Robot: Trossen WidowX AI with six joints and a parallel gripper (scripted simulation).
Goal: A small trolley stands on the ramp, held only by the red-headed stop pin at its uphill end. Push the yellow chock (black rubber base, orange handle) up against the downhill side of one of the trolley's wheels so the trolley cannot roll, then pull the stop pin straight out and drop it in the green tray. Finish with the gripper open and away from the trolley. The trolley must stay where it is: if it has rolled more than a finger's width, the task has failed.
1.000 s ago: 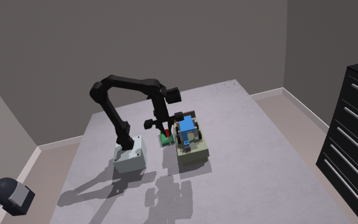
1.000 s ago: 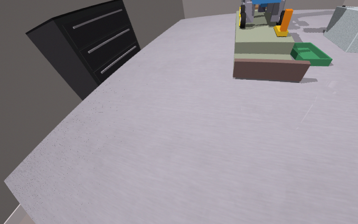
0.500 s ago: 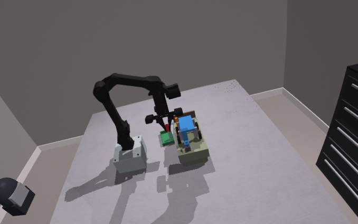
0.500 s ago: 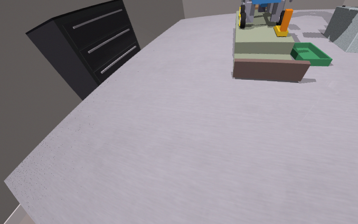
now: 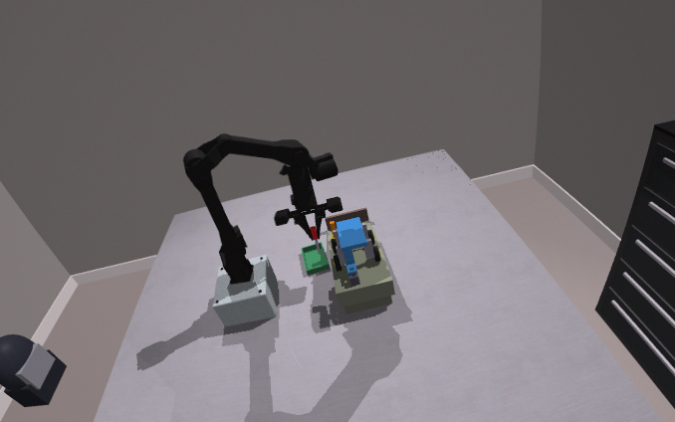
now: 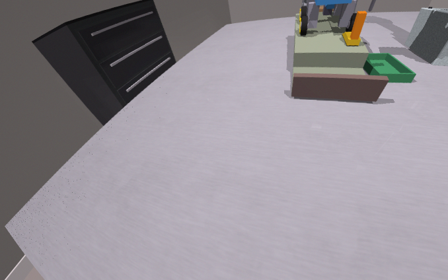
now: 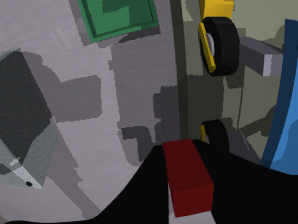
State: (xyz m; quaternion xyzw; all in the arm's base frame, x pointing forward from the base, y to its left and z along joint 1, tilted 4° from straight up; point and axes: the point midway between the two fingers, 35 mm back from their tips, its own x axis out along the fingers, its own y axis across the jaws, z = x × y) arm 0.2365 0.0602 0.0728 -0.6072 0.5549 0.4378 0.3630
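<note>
My gripper tip is now 40 mm past the green tray, 80 mm to the right of it and 160 mm above it. From my gripper tip the other things lie so: ramp: 100 mm ahead, 10 mm to the right, 100 mm below; red-headed stop pin: right at my gripper tip; trolley: 100 mm ahead, 40 mm below.
</note>
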